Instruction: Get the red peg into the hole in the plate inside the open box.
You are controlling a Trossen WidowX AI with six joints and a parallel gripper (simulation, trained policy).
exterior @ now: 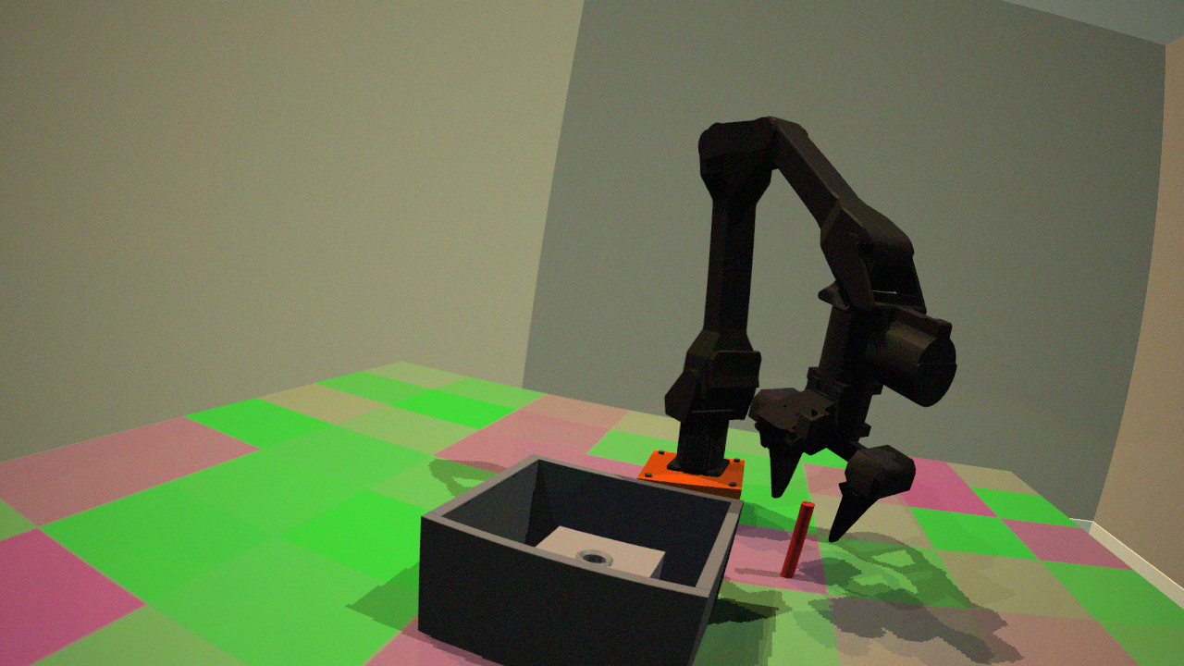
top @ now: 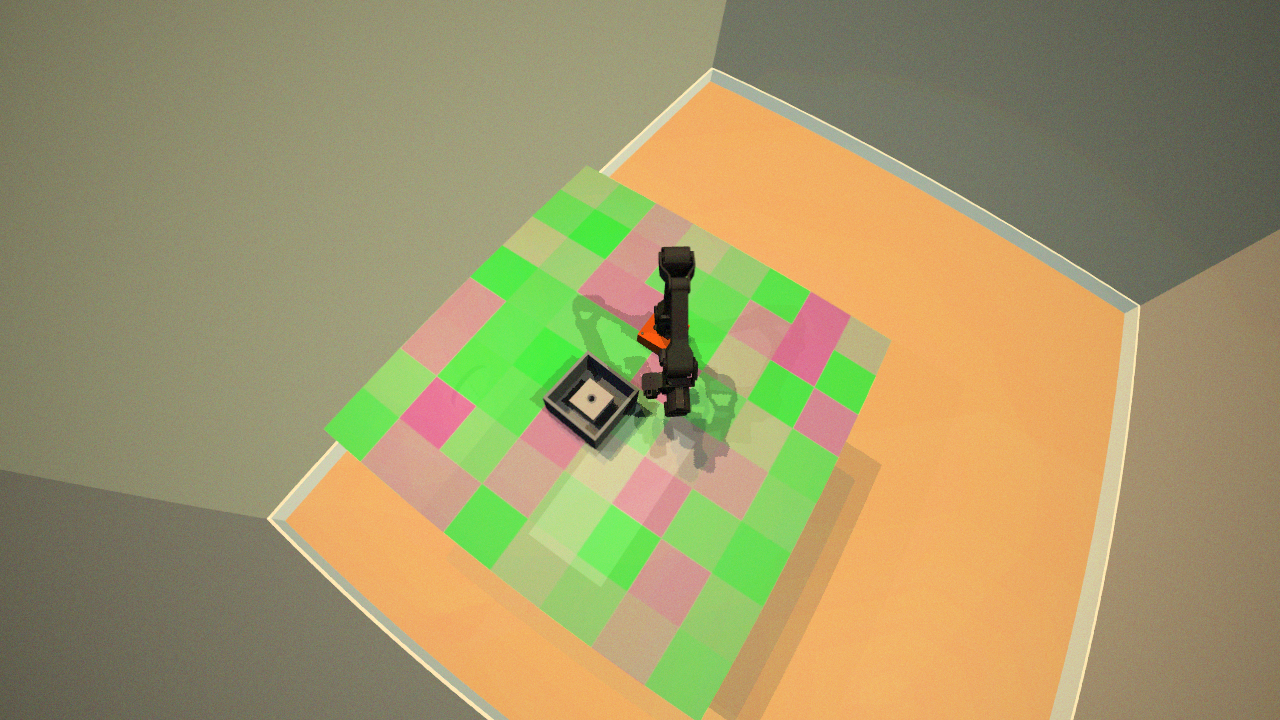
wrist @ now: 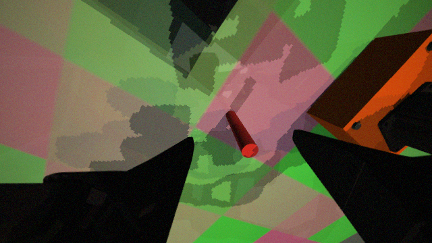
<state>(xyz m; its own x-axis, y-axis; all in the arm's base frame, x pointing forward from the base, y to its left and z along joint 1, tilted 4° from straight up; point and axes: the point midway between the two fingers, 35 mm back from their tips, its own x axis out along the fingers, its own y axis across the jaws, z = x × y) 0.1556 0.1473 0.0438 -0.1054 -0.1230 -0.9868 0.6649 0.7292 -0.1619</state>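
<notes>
Right now my gripper tip is 30 mm above the red peg. Round my gripper tip: dark box 180 mm ahead, 140 mm to the right, 40 mm below.
</notes>
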